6 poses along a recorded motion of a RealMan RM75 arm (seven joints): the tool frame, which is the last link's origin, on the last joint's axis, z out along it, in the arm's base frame.
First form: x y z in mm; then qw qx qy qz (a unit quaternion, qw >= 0).
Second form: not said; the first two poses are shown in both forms.
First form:
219 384 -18 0.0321 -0.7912 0.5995 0.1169
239 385 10 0.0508 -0.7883 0.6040 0.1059
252 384 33 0.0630 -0.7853 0.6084 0.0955
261 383 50 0.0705 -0.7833 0.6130 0.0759
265 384 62 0.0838 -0.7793 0.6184 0.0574
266 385 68 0.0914 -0.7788 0.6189 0.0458
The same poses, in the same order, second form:
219 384 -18 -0.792 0.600 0.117 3.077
239 385 10 -0.789 0.605 0.106 3.040
252 384 33 -0.787 0.610 0.096 3.016
261 383 50 -0.785 0.615 0.076 3.000
265 384 62 -0.782 0.621 0.058 2.974
266 385 68 -0.782 0.621 0.046 2.959

